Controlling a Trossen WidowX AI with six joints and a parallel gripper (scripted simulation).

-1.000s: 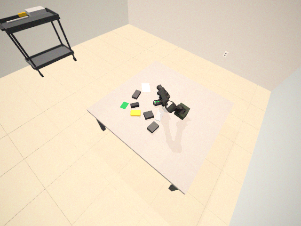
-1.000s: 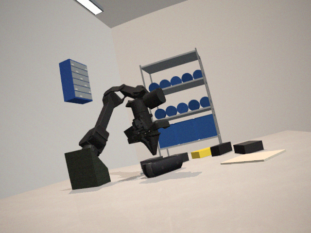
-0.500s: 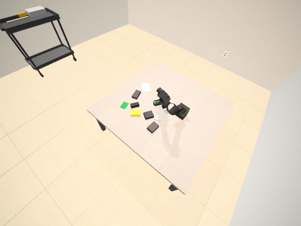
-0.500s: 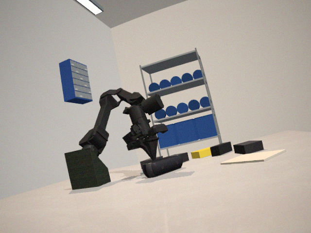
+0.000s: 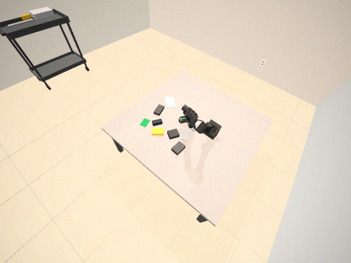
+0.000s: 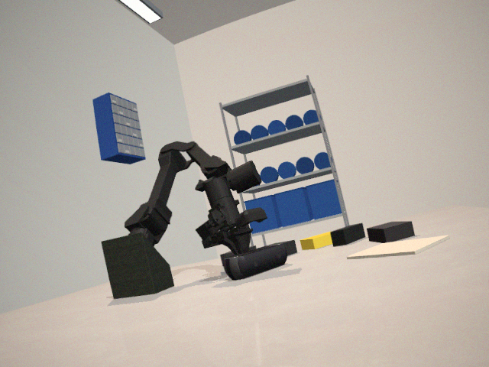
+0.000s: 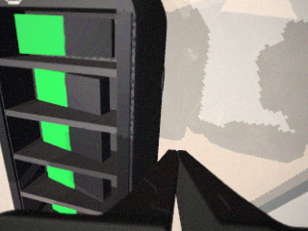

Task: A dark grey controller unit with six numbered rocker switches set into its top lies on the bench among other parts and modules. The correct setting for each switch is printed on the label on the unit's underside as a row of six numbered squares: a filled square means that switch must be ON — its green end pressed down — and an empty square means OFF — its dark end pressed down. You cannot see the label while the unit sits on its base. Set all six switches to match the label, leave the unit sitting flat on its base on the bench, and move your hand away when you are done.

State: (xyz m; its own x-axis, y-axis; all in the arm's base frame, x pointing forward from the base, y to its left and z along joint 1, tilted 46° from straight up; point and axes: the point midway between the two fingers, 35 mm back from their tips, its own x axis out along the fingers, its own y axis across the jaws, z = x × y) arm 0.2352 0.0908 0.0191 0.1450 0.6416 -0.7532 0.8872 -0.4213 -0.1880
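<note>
The light grey plate lies 8 cm behind my gripper tip, 11 cm to the left of it and 2 cm below it. From my gripper tip the other things lie so: green card (30 cm ahead, 30 cm to the left, 2 cm below); then yellow block (12 cm ahead, 29 cm to the left, 1 cm below); then white sheet (33 cm ahead, 9 cm to the right, 2 cm below).
</note>
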